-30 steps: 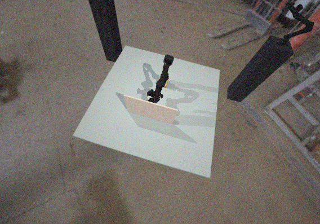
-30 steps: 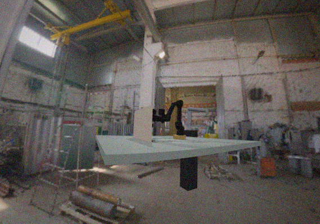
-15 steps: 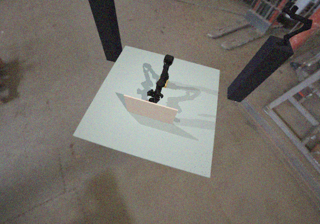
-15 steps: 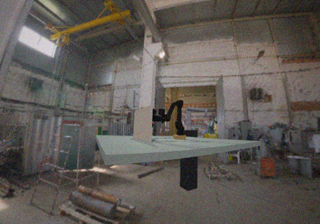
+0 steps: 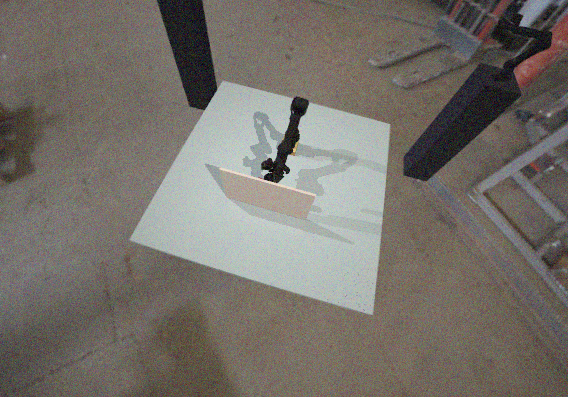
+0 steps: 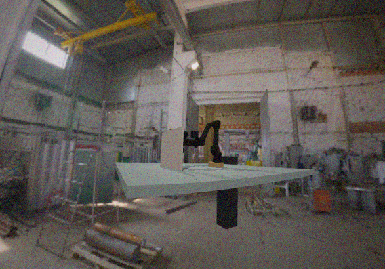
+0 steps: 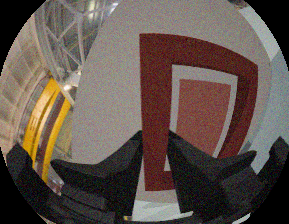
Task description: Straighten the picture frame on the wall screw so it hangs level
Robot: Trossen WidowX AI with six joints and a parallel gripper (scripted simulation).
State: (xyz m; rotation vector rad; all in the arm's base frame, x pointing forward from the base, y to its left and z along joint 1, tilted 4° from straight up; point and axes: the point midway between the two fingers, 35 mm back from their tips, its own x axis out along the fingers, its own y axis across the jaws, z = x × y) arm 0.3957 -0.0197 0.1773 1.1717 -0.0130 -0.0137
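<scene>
Now: the picture frame 5 cm below my gripper tip and 2 cm to the right of it. The rest, counted from my gripper tip: wall panel 6 cm below, 2 cm to the right, 2 cm ahead.
</scene>
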